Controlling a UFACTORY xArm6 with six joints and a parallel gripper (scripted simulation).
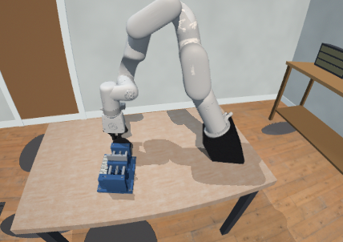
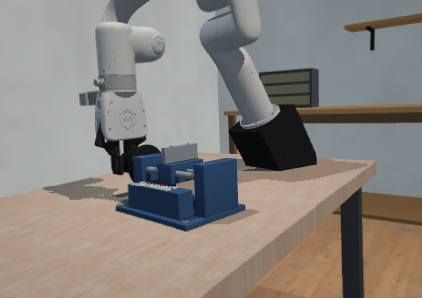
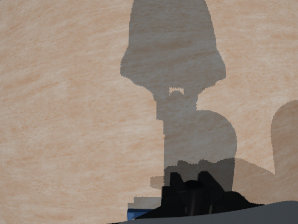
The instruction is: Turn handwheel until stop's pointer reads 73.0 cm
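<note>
My gripper is now 2 cm to the right of the black handwheel. Also, from my hand: grey stop block (14 cm to the left, 5 cm ahead, 1 cm above).
</note>
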